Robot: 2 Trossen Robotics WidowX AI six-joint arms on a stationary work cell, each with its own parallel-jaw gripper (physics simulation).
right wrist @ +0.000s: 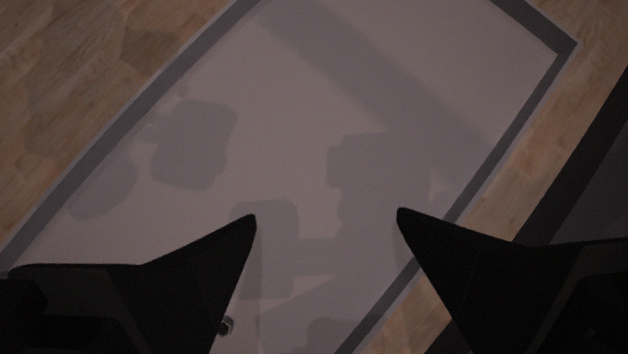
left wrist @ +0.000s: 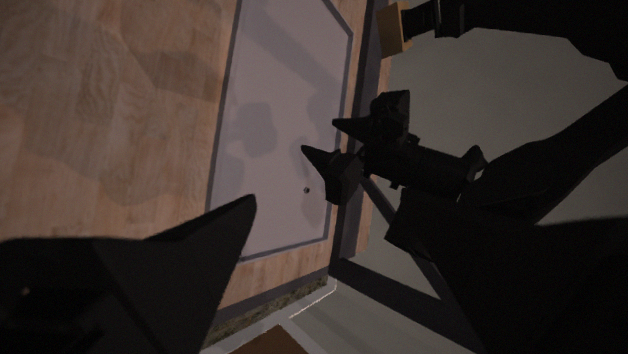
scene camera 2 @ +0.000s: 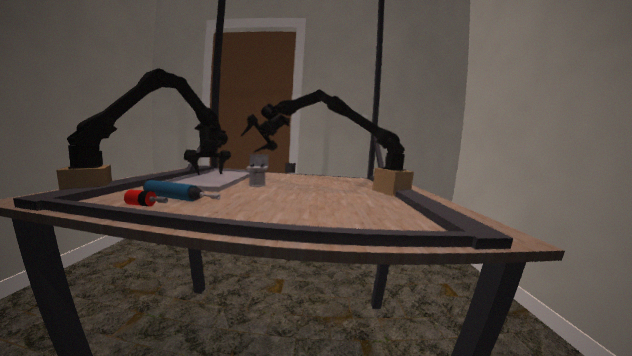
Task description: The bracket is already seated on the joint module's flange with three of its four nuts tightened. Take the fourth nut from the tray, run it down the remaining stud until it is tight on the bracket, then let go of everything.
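Frame: origin at the left arm's base, x ahead, y up, z right, level; metres.
Where they show: left gripper, fingertip midpoint: (left wrist: 327, 198) (scene camera 2: 247, 144); right gripper, fingertip midpoint: (right wrist: 326, 217) (left wrist: 318, 133) (scene camera 2: 210, 174); left arm's base, origin of the base link: (scene camera 2: 394, 169); right arm's base, origin of the base link: (left wrist: 405, 26) (scene camera 2: 86, 167).
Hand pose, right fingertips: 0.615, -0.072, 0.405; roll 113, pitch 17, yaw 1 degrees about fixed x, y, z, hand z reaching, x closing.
Note:
Things, the pixels of their top centre, and the offset from my right fingertips, as dx, dy, dz. "*": a spot on its surface instead.
- fourth nut, middle of its top: (right wrist: 222, 329) (left wrist: 307, 190) -0.046, -0.004, +0.085
- tray, middle of its top: (right wrist: 294, 149) (left wrist: 303, 113) (scene camera 2: 217, 175) -0.030, +0.003, -0.036
- joint module, middle of its top: (scene camera 2: 257, 164) -0.169, +0.061, -0.182
- blue tool, surface spot: (scene camera 2: 170, 190) * +0.079, +0.013, -0.345
- red tool, middle of its top: (scene camera 2: 146, 191) +0.121, +0.021, -0.382
The fourth nut (left wrist: 306, 190) (right wrist: 226, 326) is small and lies on the tray (left wrist: 310, 30) (right wrist: 280, 150). In the right wrist view it shows at the inner edge of the picture-left finger, partly hidden, not between the tips. My right gripper (scene camera 2: 209, 173) (left wrist: 318, 133) (right wrist: 326, 217) is open and empty, pointing down low over the tray. My left gripper (scene camera 2: 249, 143) is open and empty, tilted in the air above the bracket. The joint module (scene camera 2: 257, 179) stands upright beside the tray, with the grey bracket (scene camera 2: 259, 160) on top. Its studs and nuts are too small to tell apart.
A blue tool (scene camera 2: 170, 190) and a red tool (scene camera 2: 139, 197) lie at the near left of the table in the scene view. A dark raised frame (scene camera 2: 280, 230) runs along the table's edges. The two arms' grippers are close to each other above the table's far side.

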